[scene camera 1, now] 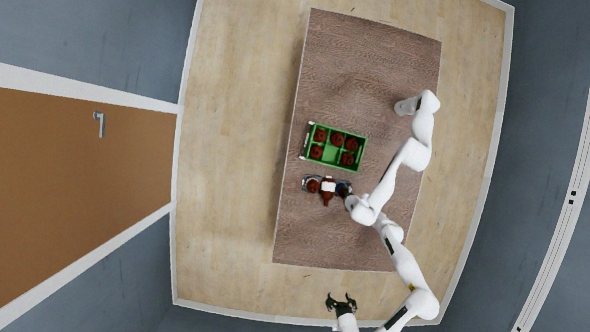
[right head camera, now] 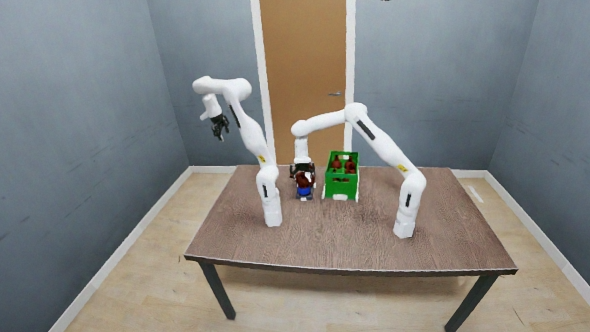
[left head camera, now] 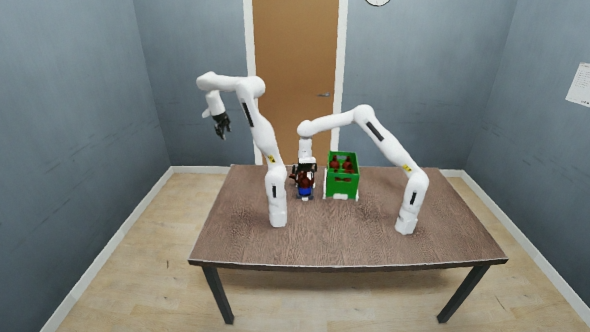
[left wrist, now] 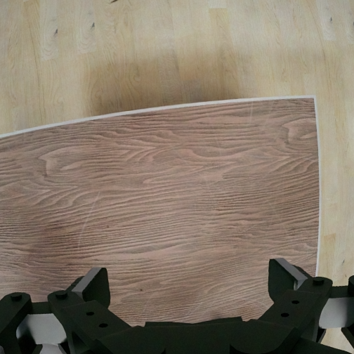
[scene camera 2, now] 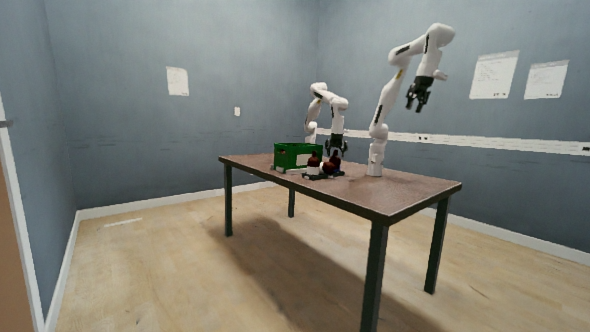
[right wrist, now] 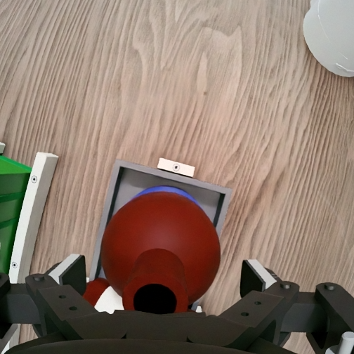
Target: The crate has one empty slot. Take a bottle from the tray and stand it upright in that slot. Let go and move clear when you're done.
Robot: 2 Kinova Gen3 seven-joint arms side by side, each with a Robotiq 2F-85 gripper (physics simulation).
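Pixels of known places: left gripper, between the fingertips: (scene camera 1: 337, 293) (right head camera: 225, 136) (left head camera: 226, 135) (scene camera 2: 412, 111); right gripper, between the fingertips: (scene camera 1: 345, 194) (right head camera: 302, 178) (left head camera: 304, 178) (scene camera 2: 335, 157); left arm's base, origin of its link: (right head camera: 273, 220) (left head camera: 278, 220) (scene camera 2: 374, 174); right arm's base, origin of its link: (scene camera 1: 401, 108) (right head camera: 402, 231) (left head camera: 403, 227).
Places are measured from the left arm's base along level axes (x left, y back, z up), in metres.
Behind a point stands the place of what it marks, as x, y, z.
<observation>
The green crate (left head camera: 343, 188) {-0.405, -0.129, 0.071} (scene camera 1: 330, 165) {-0.355, -0.297, 0.174} (scene camera 2: 285, 159) {-0.423, -0.409, 0.088} holds several red-brown bottles. Its empty slot (scene camera 1: 331, 151) {-0.409, -0.259, 0.008} is the middle one on the side facing the tray. The grey tray (right wrist: 226, 210) carries a blue-labelled bottle (left head camera: 305, 190) {-0.182, -0.167, 0.059} (right head camera: 303, 190) {-0.181, -0.168, 0.059} (right wrist: 160, 230) upright at its near end, a white-labelled bottle (scene camera 1: 326, 196) {-0.174, -0.309, 0.094} lying across its middle, and another bottle (scene camera 1: 313, 186) {-0.246, -0.382, 0.141} (scene camera 2: 313, 162) {-0.213, -0.409, 0.098} upright at its far end. My right gripper (right wrist: 162, 275) (scene camera 2: 335, 151) {-0.184, -0.210, 0.115} is open, pointing down, with the blue-labelled bottle's neck between its spread fingers. My left gripper (left head camera: 223, 134) {0.239, -0.302, 0.386} (scene camera 1: 341, 297) {0.239, -0.302, 0.386} (left wrist: 188, 282) is open and empty, high up.
The crate stands right of the tray in the head views, with white strips (right wrist: 34, 220) along its base. The lying bottle's neck sticks out over the tray's side away from the crate. My left arm (left head camera: 276, 197) {0.007, 0.045, 0.198} is mounted near the tray. The table (left head camera: 350, 245) {-0.324, 0.236, 0.000} has its far edge behind the crate.
</observation>
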